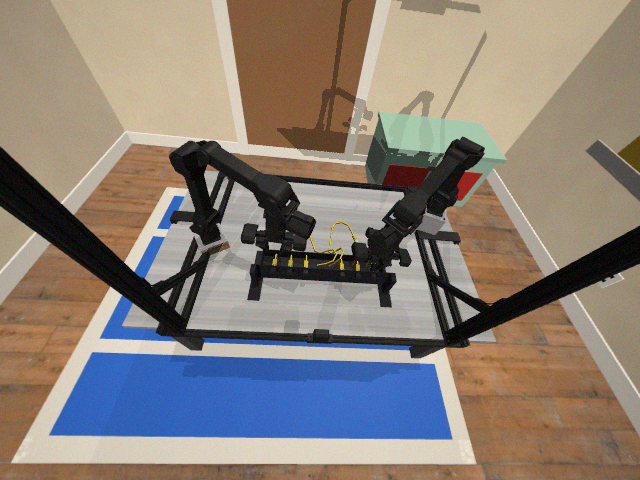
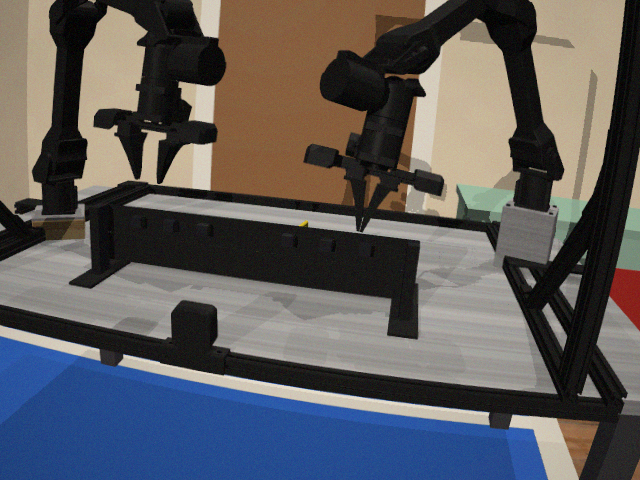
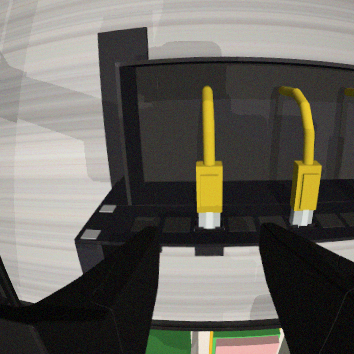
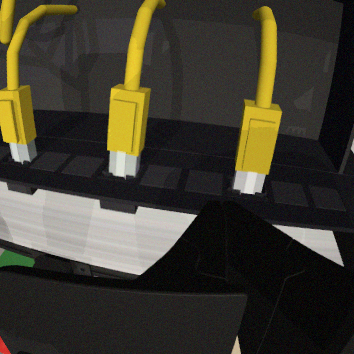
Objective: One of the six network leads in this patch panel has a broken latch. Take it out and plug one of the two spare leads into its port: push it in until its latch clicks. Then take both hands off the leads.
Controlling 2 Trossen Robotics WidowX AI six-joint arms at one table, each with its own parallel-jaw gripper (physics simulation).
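Places are measured from the left arm's base along level axes (x left, y down, z back), in centimetres.
Pixels of known places: left gripper, fingertip midpoint: (image 1: 274, 252) (image 2: 148, 181) (image 3: 209, 236); right gripper, fingertip midpoint: (image 1: 371, 270) (image 2: 359, 231) (image 4: 218, 212); left arm's base at its link origin: (image 1: 210, 236) (image 2: 59, 210); right arm's base at its link origin: (image 1: 434, 209) (image 2: 532, 206).
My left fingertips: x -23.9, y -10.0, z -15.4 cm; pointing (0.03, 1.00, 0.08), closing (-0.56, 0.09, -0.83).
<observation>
For each thing: its top centre in the pictures, then the offset to it from my left fingertips. "*": a spot on its surface instead.
- black patch panel at its top centre: (image 2: 251, 216) (image 1: 324, 263) dx -9.6, dy +3.5, dz -13.9 cm
- leftmost lead at its top centre: (image 3: 209, 211) dx -1.3, dy +4.9, dz +0.8 cm
- second lead at its top centre: (image 3: 307, 209) dx -4.2, dy +4.9, dz -3.7 cm
- rightmost lead at its top centre: (image 4: 253, 171) dx -19.5, dy +4.9, dz -27.7 cm
- Loose yellow cable at a spot on its surface: (image 1: 341, 222) * dx +9.1, dy +14.0, dz -36.1 cm
- yellow bit at a spot on its surface: (image 2: 303, 224) * dx -8.6, dy +5.2, dz -22.5 cm
- small black block at a spot on its surface: (image 2: 194, 325) (image 1: 322, 338) * dx -28.8, dy +10.6, dz -2.0 cm
The black patch panel (image 1: 323, 275) (image 2: 248, 260) (image 3: 175, 130) stands across the table with yellow leads in its row of ports. My left gripper (image 2: 148, 180) (image 3: 209, 236) is open above the panel's left end, its fingertips on either side of the leftmost lead (image 3: 209, 187); nothing is held. A second lead (image 3: 306, 185) is beside its right finger. My right gripper (image 2: 360, 229) (image 4: 218, 212) is shut and empty, its tips just in front of the rightmost lead (image 4: 258, 140). Another lead (image 4: 128, 122) is seated to its left. Which latch is broken I cannot tell.
Loose yellow cable (image 1: 341, 223) loops behind the panel's middle, partly hidden by the arms; a yellow bit (image 2: 303, 224) shows over the panel's top edge. A small black block (image 1: 321, 335) (image 2: 194, 325) sits on the front rail. A green cabinet (image 1: 434, 133) stands behind the table.
</observation>
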